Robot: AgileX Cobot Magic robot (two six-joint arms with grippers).
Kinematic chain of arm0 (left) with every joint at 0, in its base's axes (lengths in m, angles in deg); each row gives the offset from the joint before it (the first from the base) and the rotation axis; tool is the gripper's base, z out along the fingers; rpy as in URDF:
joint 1: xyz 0 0 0.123 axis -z
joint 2: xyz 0 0 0 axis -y
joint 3: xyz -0.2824 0 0.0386 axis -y
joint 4: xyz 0.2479 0 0.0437 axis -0.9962 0 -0.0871
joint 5: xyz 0 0 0 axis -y
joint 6: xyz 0.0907 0 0.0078 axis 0.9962 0 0.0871
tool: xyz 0 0 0 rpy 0 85 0
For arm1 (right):
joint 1: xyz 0 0 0.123 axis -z
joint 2: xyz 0 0 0 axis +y
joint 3: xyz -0.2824 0 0.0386 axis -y
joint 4: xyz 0.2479 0 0.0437 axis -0.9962 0 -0.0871
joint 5: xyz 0 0 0 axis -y
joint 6: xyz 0.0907 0 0.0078 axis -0.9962 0 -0.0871
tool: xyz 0 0 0 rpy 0 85 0
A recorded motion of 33 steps. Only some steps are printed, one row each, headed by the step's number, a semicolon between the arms.
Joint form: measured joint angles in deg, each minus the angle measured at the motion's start. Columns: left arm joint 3, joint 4, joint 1, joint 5, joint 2, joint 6; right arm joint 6, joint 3, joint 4, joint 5, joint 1, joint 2.
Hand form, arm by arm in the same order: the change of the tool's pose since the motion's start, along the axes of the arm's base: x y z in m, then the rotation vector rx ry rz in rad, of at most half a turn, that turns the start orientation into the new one. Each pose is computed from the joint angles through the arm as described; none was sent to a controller.
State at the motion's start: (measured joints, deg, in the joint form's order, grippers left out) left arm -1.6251 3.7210 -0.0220 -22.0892 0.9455 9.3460; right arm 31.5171 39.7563 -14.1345 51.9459 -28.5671 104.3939
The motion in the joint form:
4: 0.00 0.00 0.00 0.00 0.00 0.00; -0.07 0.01 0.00 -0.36 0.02 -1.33
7: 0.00 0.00 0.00 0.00 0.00 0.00; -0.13 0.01 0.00 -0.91 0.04 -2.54
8: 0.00 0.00 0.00 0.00 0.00 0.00; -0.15 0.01 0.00 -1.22 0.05 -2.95
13: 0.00 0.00 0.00 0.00 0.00 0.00; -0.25 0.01 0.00 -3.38 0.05 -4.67
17: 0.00 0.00 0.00 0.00 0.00 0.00; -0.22 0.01 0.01 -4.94 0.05 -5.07
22: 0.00 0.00 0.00 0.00 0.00 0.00; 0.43 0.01 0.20 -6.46 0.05 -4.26
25: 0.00 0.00 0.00 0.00 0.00 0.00; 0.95 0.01 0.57 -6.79 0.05 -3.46
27: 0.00 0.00 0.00 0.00 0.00 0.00; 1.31 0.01 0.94 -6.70 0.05 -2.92
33: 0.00 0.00 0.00 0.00 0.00 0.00; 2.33 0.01 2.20 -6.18 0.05 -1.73
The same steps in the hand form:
4: 0.0000 0.0000 0.0000 0.0000 0.0000 0.0000; -0.0010 -0.0006 0.0074 0.0106 -0.0142 0.0003
7: 0.0000 0.0000 0.0000 0.0000 0.0000 0.0000; -0.0021 -0.0012 0.0137 0.0190 -0.0233 0.0010
8: 0.0000 0.0000 0.0000 0.0000 0.0000 0.0000; -0.0026 -0.0014 0.0157 0.0212 -0.0244 0.0015
13: 0.0000 0.0000 0.0000 0.0000 0.0000 0.0000; -0.0048 -0.0020 0.0224 0.0265 -0.0144 0.0063
17: 0.0000 0.0000 0.0000 0.0000 0.0000 0.0000; -0.0056 -0.0020 0.0223 0.0215 0.0051 0.0101
22: 0.0000 0.0000 0.0000 0.0000 0.0000 0.0000; -0.0054 -0.0011 0.0153 -0.0051 0.0385 0.0180
25: 0.0000 0.0000 0.0000 0.0000 0.0000 0.0000; -0.0049 -0.0003 0.0101 -0.0251 0.0518 0.0255
27: 0.0000 0.0000 0.0000 0.0000 0.0000 0.0000; -0.0046 0.0003 0.0071 -0.0382 0.0550 0.0317
33: 0.0000 0.0000 0.0000 0.0000 0.0000 0.0000; -0.0039 0.0021 0.0010 -0.0728 0.0533 0.0519

